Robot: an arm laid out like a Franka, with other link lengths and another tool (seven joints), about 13 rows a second.
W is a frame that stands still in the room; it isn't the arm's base.
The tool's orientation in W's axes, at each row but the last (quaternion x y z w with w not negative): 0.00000 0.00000 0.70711 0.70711; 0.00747 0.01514 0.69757 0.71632; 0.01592 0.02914 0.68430 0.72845; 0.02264 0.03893 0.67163 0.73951; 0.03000 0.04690 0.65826 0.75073; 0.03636 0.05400 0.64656 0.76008; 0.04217 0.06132 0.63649 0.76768; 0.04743 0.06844 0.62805 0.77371; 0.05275 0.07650 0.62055 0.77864
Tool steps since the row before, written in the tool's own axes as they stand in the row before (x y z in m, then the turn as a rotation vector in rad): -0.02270 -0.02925 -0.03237 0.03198 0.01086 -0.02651; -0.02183 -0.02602 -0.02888 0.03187 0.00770 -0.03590; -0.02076 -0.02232 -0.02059 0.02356 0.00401 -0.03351; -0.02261 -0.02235 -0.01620 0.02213 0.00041 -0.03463; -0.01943 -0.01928 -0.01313 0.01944 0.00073 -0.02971; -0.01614 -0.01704 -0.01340 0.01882 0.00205 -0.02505; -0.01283 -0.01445 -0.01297 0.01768 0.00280 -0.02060; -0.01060 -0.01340 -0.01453 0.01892 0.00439 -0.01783; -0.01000 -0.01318 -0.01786 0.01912 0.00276 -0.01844
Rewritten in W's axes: 0.02925 -0.02270 -0.03237 -0.01086 0.03198 -0.02651; 0.02450 -0.02282 -0.02945 -0.00801 0.03169 -0.03599; 0.01963 -0.02246 -0.02152 -0.00469 0.02320 -0.03367; 0.01859 -0.02497 -0.01744 -0.00136 0.02141 -0.03506; 0.01505 -0.02201 -0.01451 -0.00148 0.01887 -0.03005; 0.01240 -0.01887 -0.01485 -0.00227 0.01854 -0.02524; 0.00979 -0.01547 -0.01437 -0.00255 0.01762 -0.02069; 0.00839 -0.01332 -0.01597 -0.00337 0.01919 -0.01776; 0.00715 -0.01293 -0.01935 -0.00188 0.01901 -0.01866
